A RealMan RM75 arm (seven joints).
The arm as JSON. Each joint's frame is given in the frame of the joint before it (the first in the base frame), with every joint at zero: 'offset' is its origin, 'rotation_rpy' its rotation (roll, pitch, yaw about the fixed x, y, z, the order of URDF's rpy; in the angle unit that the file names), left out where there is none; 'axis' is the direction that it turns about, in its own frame. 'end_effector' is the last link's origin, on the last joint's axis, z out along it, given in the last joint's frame.
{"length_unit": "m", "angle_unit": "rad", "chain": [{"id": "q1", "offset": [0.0, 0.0, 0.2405], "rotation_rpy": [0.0, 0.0, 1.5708], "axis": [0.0, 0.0, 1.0]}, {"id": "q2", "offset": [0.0, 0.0, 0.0], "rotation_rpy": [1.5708, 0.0, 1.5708], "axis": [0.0, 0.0, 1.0]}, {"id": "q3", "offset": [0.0, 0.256, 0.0], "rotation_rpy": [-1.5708, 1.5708, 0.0], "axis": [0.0, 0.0, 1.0]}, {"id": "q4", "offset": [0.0, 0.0, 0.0], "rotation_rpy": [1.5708, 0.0, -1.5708], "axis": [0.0, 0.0, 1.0]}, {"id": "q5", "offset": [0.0, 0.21, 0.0], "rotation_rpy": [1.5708, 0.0, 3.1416], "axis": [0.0, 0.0, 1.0]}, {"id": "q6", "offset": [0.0, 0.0, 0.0], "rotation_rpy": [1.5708, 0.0, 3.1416], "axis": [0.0, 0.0, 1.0]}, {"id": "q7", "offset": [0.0, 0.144, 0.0], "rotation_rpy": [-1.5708, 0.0, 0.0], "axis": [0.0, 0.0, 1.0]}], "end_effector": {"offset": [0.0, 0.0, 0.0], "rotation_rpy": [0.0, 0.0, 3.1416]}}
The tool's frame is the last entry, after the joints.
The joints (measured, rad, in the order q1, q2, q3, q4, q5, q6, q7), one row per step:
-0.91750, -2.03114, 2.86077, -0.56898, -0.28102, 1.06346, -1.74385
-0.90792, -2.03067, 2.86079, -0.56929, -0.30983, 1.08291, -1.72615
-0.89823, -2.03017, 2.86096, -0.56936, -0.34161, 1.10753, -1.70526
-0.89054, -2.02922, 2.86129, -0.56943, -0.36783, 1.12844, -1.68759
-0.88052, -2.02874, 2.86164, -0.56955, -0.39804, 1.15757, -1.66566
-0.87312, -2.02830, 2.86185, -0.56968, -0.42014, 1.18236, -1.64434
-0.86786, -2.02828, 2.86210, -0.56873, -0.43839, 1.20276, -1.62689
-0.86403, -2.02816, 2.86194, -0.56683, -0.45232, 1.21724, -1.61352
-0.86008, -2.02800, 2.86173, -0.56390, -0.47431, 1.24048, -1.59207
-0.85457, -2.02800, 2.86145, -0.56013, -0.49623, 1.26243, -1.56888
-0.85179, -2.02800, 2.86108, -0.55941, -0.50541, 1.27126, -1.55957
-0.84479, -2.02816, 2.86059, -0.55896, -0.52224, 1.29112, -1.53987
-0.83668, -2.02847, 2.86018, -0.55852, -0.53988, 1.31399, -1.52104
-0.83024, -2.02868, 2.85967, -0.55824, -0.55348, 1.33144, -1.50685
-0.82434, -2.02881, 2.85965, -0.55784, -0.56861, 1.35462, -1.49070
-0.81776, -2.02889, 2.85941, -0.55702, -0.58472, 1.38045, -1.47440
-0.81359, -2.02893, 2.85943, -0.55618, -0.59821, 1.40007, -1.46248
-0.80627, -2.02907, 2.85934, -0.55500, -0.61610, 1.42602, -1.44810
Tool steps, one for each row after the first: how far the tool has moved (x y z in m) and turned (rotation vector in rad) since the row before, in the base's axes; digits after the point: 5 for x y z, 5 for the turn. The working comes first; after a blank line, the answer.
Tool pose at each row, in the base's axes (x y z in m, rotation vector in rad; the steps are taken from these numbers as rounded here):
-0.30277, 0.42841, 0.04386, -2.04313, -1.24582, -0.40654
-0.30251, 0.42660, 0.04472, -2.04786, -1.23805, -0.43752
-0.30141, 0.42469, 0.04557, -2.05674, -1.22599, -0.47349
-0.30034, 0.42326, 0.04668, -2.06408, -1.21347, -0.50335
-0.29891, 0.42086, 0.04754, -2.07644, -1.19750, -0.53991
-0.29747, 0.41888, 0.04818, -2.09019, -1.17872, -0.56655
-0.29576, 0.41741, 0.04837, -2.10238, -1.16231, -0.58987
-0.29439, 0.41640, 0.04839, -2.11091, -1.14969, -0.60813
-0.29132, 0.41535, 0.04854, -2.12552, -1.12627, -0.63817
-0.28895, 0.41386, 0.04861, -2.13828, -1.10193, -0.66663
-0.28831, 0.41313, 0.04892, -2.14174, -1.09208, -0.67794
-0.28755, 0.41097, 0.04954, -2.15014, -1.07150, -0.69850
-0.28680, 0.40832, 0.05015, -2.15881, -1.05164, -0.72202
-0.28633, 0.40621, 0.05073, -2.16433, -1.03634, -0.74023
-0.28481, 0.40398, 0.05133, -2.17441, -1.01591, -0.76329
-0.28316, 0.40139, 0.05198, -2.18480, -0.99457, -0.78952
-0.28146, 0.39972, 0.05263, -2.19191, -0.97711, -0.81135
-0.27994, 0.39696, 0.05354, -2.19890, -0.95674, -0.84030

0.00026, -0.00181, 0.00086, 0.00784, -0.01819, -0.01549
0.00110, -0.00191, 0.00085, 0.00741, -0.02051, -0.02127
0.00107, -0.00143, 0.00111, 0.00698, -0.01602, -0.01900
0.00143, -0.00240, 0.00086, 0.00575, -0.02003, -0.02525
0.00144, -0.00198, 0.00064, 0.00343, -0.01233, -0.02451
0.00171, -0.00147, 0.00019, 0.00258, -0.01094, -0.02151
0.00137, -0.00101, 0.00002, 0.00253, -0.00860, -0.01622
0.00307, -0.00105, 0.00015, 0.00461, -0.01327, -0.02837
0.00237, -0.00149, 0.00007, 0.00582, -0.01177, -0.02751
0.00064, -0.00073, 0.00031, 0.00356, -0.00450, -0.01024
0.00076, -0.00216, 0.00062, 0.00589, -0.00743, -0.02110
0.00075, -0.00265, 0.00061, 0.00543, -0.00993, -0.02177
0.00047, -0.00211, 0.00058, 0.00493, -0.00771, -0.01625
0.00152, -0.00223, 0.00060, 0.00402, -0.00965, -0.02268
0.00165, -0.00259, 0.00065, 0.00417, -0.01172, -0.02430
0.00170, -0.00167, 0.00065, 0.00429, -0.00988, -0.01933
0.00152, -0.00276, 0.00091, 0.00595, -0.01408, -0.02301

